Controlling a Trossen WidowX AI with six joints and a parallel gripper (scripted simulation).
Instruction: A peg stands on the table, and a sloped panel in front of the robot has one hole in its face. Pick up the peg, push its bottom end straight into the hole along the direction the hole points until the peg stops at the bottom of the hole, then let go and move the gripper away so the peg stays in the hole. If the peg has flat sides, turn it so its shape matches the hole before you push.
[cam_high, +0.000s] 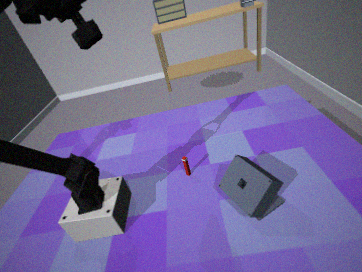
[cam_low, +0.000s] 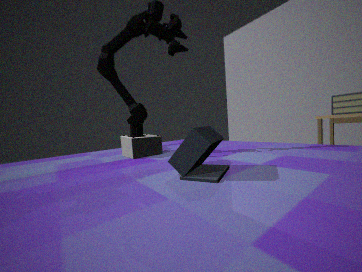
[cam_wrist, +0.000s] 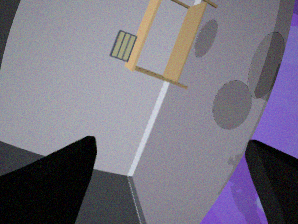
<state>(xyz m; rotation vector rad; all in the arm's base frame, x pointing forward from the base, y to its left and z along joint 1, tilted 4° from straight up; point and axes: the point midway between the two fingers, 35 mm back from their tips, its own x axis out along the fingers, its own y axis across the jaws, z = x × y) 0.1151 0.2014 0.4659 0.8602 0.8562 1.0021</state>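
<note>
The red peg is 140 mm ahead of my gripper tip, 160 mm to the right of it and 480 mm below it. From my gripper tip the other things lie so: sloped grey panel: 290 mm ahead, 330 mm to the right, 470 mm below; grey foot plate: 310 mm ahead, 320 mm to the right, 540 mm below.
</note>
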